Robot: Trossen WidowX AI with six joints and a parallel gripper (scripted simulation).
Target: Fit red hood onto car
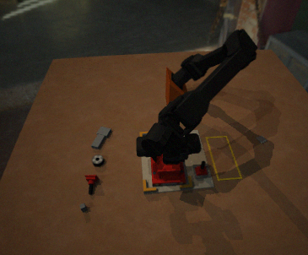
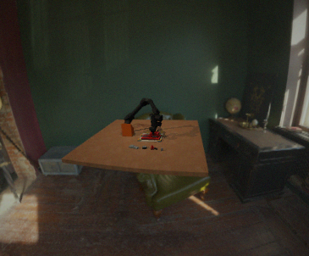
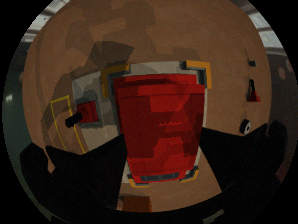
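Now: the grey engine block 10 mm to the left of my gripper tip and 30 mm below it. From my gripper tip the other things lie so: small grey tile 160 mm behind, 360 mm to the left, 50 mm below; wheel 20 mm behind, 240 mm to the right, 50 mm below; red hood 10 mm above.
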